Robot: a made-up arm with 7 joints.
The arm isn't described. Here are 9 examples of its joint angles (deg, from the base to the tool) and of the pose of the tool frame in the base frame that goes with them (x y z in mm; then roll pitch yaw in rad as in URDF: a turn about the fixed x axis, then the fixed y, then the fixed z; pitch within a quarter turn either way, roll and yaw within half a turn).
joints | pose
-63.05 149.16 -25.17 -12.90 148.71 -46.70 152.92 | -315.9 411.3 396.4 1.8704 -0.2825 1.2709
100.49 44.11 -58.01 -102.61 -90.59 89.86 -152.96 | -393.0 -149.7 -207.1 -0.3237 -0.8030 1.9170
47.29 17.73 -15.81 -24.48 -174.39 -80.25 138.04 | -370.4 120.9 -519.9 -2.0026 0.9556 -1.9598
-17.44 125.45 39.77 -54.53 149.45 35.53 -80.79 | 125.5 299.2 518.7 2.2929 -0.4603 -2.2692
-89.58 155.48 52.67 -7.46 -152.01 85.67 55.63 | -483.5 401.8 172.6 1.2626 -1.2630 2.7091
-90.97 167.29 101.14 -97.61 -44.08 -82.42 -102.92 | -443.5 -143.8 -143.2 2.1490 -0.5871 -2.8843
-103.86 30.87 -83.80 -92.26 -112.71 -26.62 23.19 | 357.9 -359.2 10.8 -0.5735 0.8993 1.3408
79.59 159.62 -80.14 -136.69 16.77 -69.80 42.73 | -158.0 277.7 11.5 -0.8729 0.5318 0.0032
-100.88 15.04 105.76 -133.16 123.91 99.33 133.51 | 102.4 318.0 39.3 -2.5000 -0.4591 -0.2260
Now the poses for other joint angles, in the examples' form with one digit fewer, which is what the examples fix.
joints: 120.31 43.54 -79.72 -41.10 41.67 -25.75 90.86
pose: -568 -80 271 1.385 0.183 2.057
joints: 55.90 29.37 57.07 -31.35 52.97 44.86 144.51
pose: -427 379 -299 -0.492 -0.001 -1.890
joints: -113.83 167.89 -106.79 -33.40 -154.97 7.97 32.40
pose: -359 531 -42 -1.876 1.249 3.077
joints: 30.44 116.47 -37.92 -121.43 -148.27 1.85 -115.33
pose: 144 254 -259 -0.143 -0.320 -0.102
